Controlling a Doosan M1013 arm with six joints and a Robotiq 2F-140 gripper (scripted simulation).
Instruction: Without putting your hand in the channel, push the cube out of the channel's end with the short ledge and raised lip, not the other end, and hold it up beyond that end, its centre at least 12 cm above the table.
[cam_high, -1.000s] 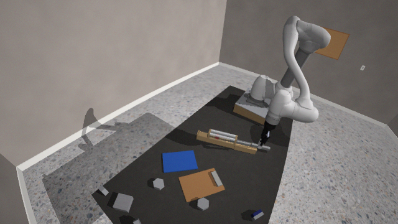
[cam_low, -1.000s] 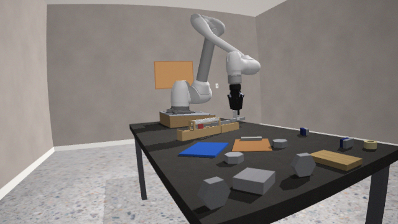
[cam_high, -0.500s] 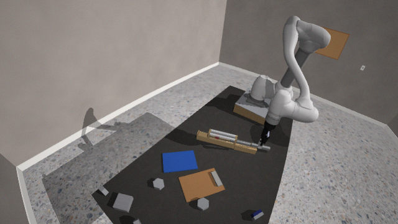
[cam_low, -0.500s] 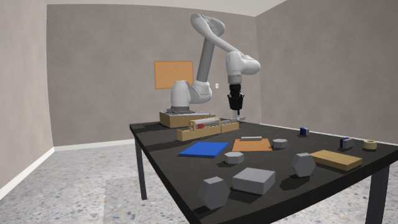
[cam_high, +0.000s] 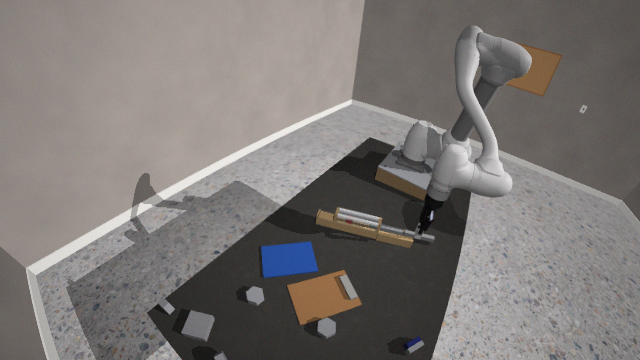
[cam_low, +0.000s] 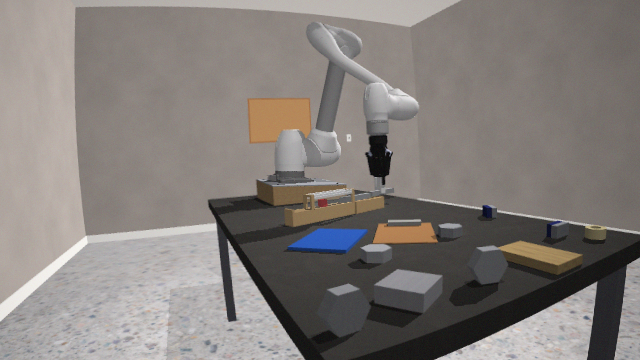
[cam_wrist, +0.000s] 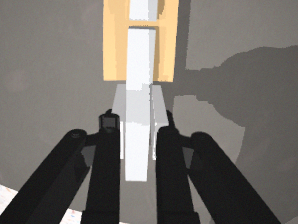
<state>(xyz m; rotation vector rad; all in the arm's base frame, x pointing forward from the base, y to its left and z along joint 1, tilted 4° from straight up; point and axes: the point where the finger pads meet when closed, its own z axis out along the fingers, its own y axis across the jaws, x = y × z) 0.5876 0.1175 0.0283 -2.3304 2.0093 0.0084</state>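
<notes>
My gripper is now 4 cm short of the channel, 27 cm to the left of it and 3 cm above it. Round my hand: light grey stick: 1 cm to the left, 3 cm below; then grey bar: 2 cm ahead, 14 cm to the right, 3 cm below; then red cube: 5 cm ahead, 31 cm to the right, 3 cm below.
</notes>
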